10 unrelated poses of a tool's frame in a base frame.
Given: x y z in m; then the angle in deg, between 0 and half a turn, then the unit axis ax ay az.
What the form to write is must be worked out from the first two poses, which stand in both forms.
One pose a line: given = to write
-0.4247 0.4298 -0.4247 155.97 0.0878 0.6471 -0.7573 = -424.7 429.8 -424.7 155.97 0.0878 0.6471 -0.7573
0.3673 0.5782 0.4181 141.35 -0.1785 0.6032 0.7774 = 367.3 578.2 418.1 141.35 -0.1785 0.6032 0.7774
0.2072 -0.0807 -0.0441 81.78 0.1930 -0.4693 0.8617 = 207.2 -80.7 -44.1 81.78 0.1930 -0.4693 0.8617
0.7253 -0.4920 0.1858 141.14 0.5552 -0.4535 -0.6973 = 725.3 -492.0 185.8 141.14 0.5552 -0.4535 -0.6973
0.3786 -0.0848 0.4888 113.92 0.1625 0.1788 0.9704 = 378.6 -84.8 488.8 113.92 0.1625 0.1788 0.9704
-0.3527 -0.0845 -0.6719 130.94 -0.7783 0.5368 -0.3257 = -352.7 -84.5 -671.9 130.94 -0.7783 0.5368 -0.3257
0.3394 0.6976 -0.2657 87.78 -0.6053 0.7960 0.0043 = 339.4 697.6 -265.7 87.78 -0.6053 0.7960 0.0043
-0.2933 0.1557 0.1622 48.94 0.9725 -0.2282 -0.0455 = -293.3 155.7 162.2 48.94 0.9725 -0.2282 -0.0455
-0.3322 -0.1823 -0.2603 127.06 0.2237 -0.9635 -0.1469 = -332.2 -182.3 -260.3 127.06 0.2237 -0.9635 -0.1469
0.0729 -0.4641 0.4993 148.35 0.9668 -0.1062 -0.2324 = 72.9 -464.1 499.3 148.35 0.9668 -0.1062 -0.2324
